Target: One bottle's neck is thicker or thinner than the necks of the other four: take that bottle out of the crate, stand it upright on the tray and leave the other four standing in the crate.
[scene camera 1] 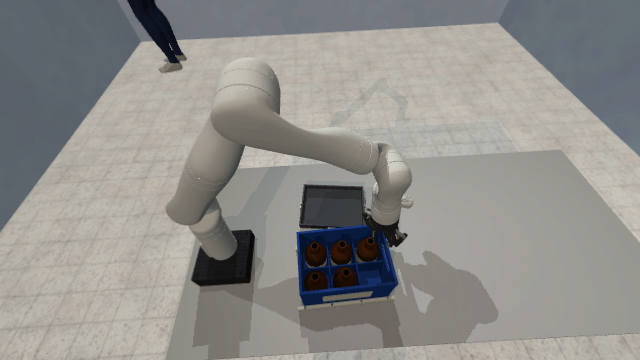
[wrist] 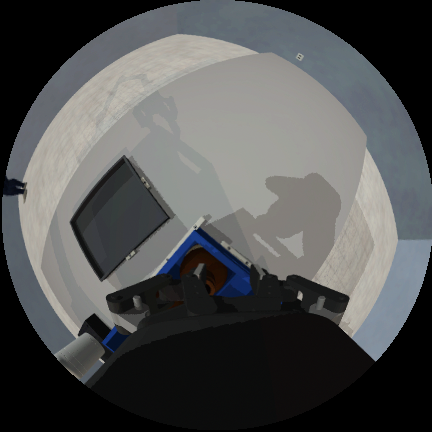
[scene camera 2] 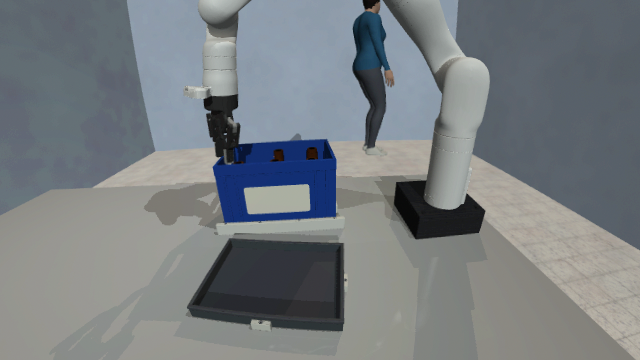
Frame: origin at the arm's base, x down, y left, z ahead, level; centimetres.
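Seen in the pictures: gripper, fingertip midpoint: [scene camera 1: 382, 240] [wrist: 227, 272] [scene camera 2: 224, 159]; arm's base at its link origin: [scene camera 1: 223, 247] [wrist: 93, 342] [scene camera 2: 441, 199].
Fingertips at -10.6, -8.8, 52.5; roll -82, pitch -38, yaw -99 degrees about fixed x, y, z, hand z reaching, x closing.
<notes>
Offsets run from my fingertips to a thing's top centre, as dx, dy, dz. "spot": to the spot under its first point.
A blue crate @[-0.4, -3.5, -12.6] [scene camera 1: 346, 293] [scene camera 2: 232, 188] [wrist: 227, 254] holds several brown bottles standing upright, three in the back row @[spot: +3.0, -0.8, -12.8] [scene camera 1: 341, 251] and two in the front row @[spot: +1.2, -9.2, -13.1] [scene camera 1: 345, 277]; the front right compartment is empty. Two necks @[+0.9, -7.9, -12.6] [scene camera 2: 278, 154] show over the rim in the scene camera 2 view. The dark tray @[+14.6, +23.2, -11.8] [scene camera 1: 305, 206] [scene camera 2: 268, 320] [wrist: 85, 250] lies empty just behind the crate. My gripper [scene camera 1: 393, 239] [scene camera 2: 227, 154] [wrist: 227, 272] is open and empty. It hangs at the crate's back right corner, just above the back right bottle @[+0.9, +0.6, -3.4] [scene camera 1: 368, 248] [wrist: 211, 264]. I cannot tell the neck widths apart.
The crate rests on a white base plate @[spot: +15.3, +6.8, -11.8] [scene camera 2: 277, 226]. The arm's black base [scene camera 1: 223, 268] [scene camera 2: 438, 214] stands left of the crate on the grey mat. A person [scene camera 2: 371, 67] [scene camera 1: 165, 40] walks on the tiled floor far behind.
</notes>
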